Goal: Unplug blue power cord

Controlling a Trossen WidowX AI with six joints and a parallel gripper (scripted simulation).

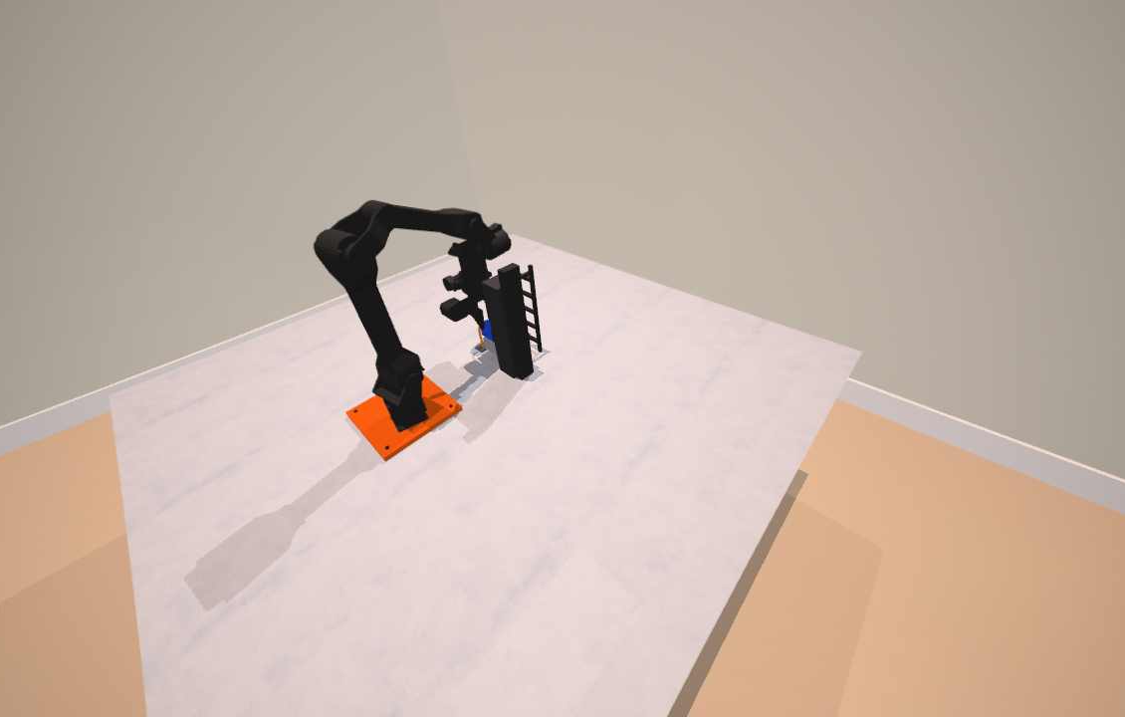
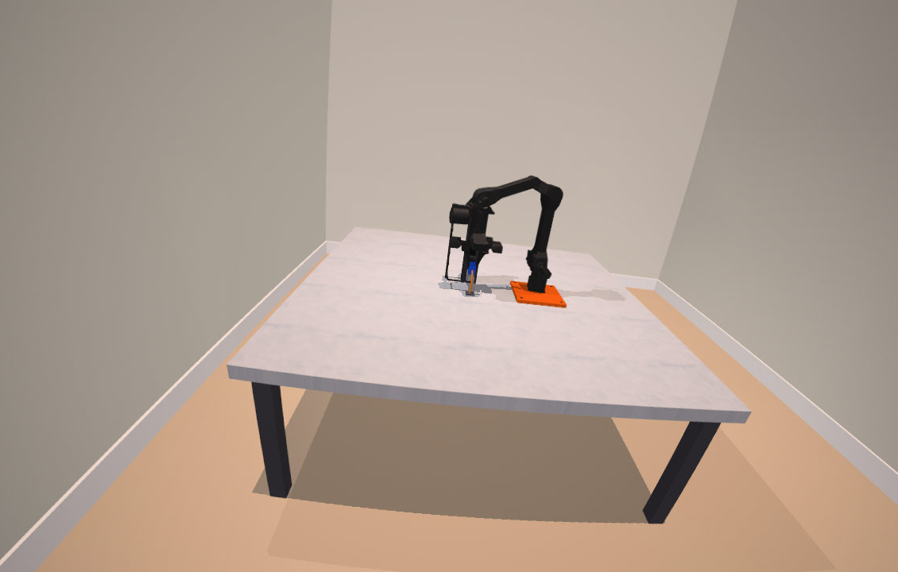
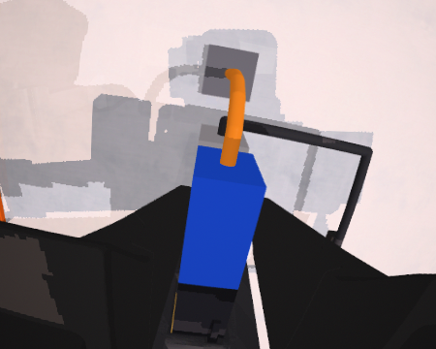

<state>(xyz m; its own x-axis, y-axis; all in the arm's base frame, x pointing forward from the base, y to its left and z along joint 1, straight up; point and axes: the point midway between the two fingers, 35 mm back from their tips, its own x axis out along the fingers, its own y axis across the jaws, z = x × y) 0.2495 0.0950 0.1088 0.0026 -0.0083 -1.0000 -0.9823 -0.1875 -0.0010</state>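
The blue plug is 10 mm ahead of my gripper tip and 30 mm to the right of it.
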